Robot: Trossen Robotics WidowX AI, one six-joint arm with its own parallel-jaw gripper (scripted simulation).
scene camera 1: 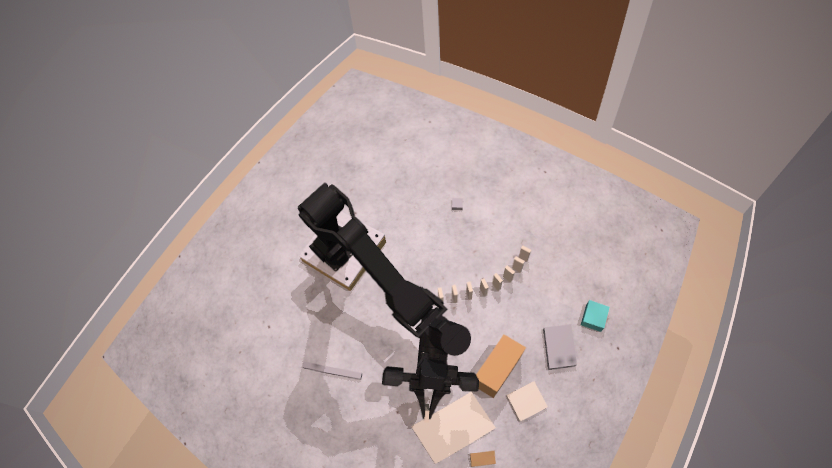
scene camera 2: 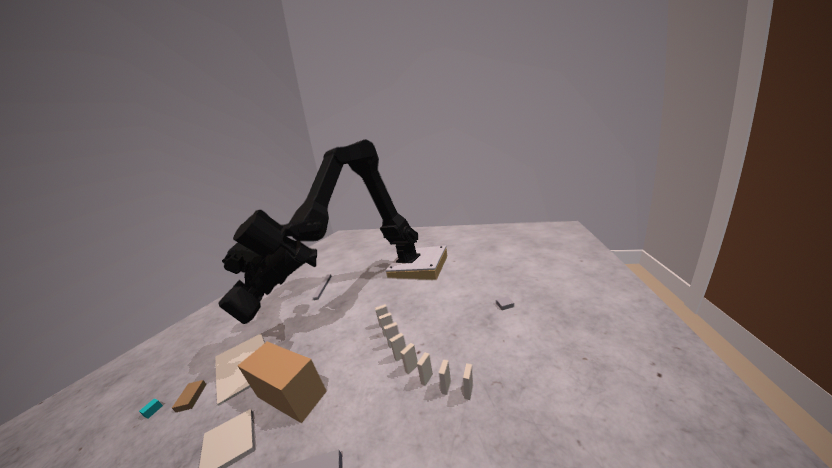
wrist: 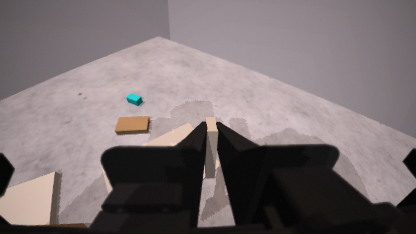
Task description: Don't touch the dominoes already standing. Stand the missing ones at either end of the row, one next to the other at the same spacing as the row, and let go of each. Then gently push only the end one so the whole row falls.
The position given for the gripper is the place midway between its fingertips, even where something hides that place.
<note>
The gripper (scene camera 2: 233,302) holds a cream domino. Further things: a grey slab (scene camera 1: 560,351), an orange box (scene camera 2: 288,381), a cream flat panel (scene camera 2: 230,381) and a small cream tile (scene camera 1: 526,401).
The orange box is seen too in scene camera 1 (scene camera 1: 496,369). The gripper also shows in scene camera 1 (scene camera 1: 426,418) and in the wrist view (wrist: 210,126). The wrist view does not show the grey slab: it is out of frame.
</note>
